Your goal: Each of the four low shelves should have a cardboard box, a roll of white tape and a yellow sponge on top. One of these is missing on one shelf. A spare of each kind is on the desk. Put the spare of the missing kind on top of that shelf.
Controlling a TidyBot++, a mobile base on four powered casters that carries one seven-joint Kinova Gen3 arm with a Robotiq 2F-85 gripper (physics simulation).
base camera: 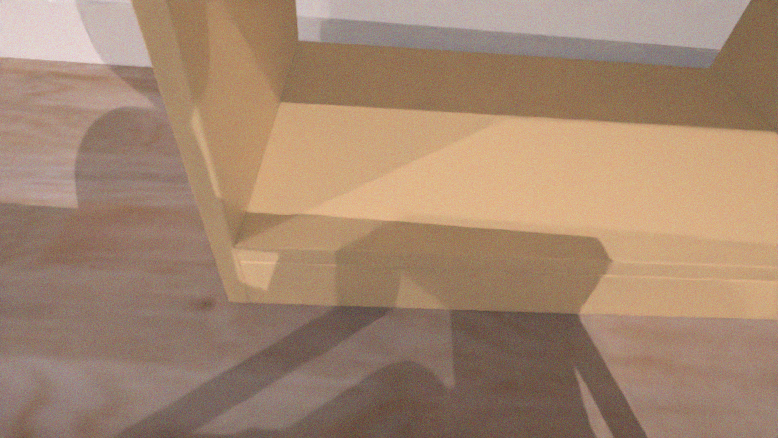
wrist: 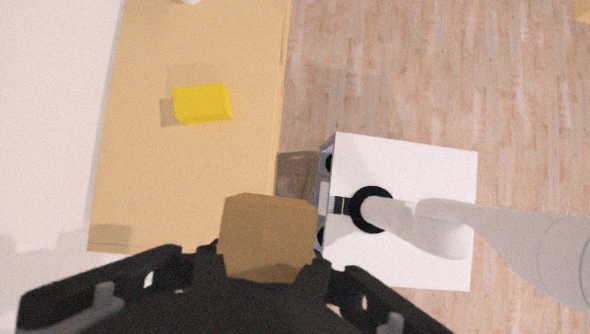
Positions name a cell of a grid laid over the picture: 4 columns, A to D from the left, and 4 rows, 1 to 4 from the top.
Labels:
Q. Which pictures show my gripper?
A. The wrist view only.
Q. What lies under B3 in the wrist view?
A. A brown cardboard box.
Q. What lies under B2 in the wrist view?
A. A yellow sponge.

